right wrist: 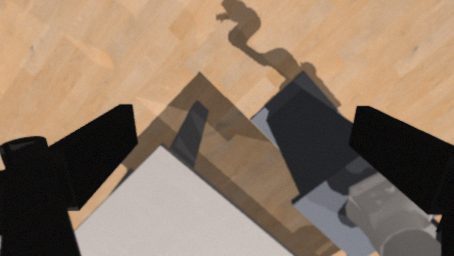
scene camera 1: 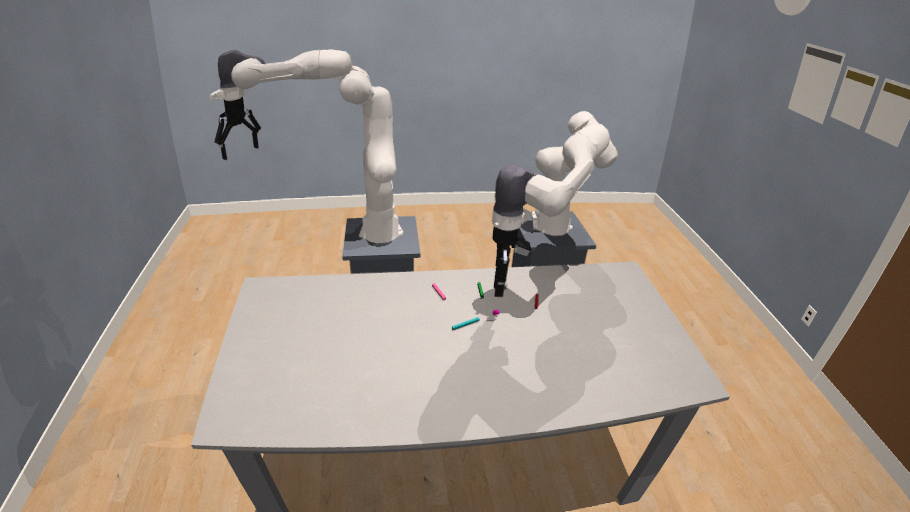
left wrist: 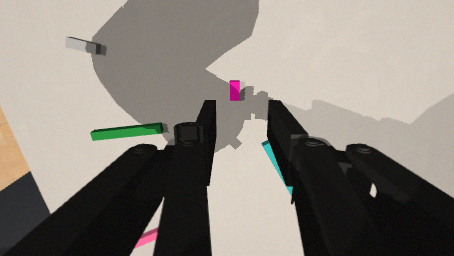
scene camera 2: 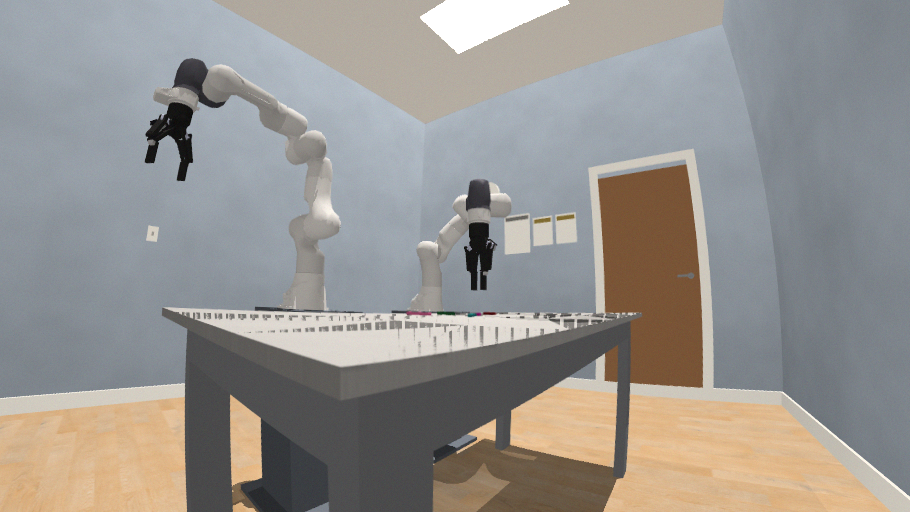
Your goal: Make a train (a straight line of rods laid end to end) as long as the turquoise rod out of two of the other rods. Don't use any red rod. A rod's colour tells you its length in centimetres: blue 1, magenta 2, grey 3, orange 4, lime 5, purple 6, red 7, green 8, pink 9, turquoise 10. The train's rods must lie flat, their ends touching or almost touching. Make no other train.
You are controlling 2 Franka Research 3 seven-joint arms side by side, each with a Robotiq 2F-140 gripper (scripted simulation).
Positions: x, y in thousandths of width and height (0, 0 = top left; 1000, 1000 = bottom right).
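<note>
My left gripper (scene camera 2: 526, 567), (scene camera 1: 548, 569), (left wrist: 532, 463). My right gripper (scene camera 2: 183, 337), (scene camera 1: 264, 300), (right wrist: 536, 490). Green rod (left wrist: 340, 502); out of frame in the right wrist view.
</note>
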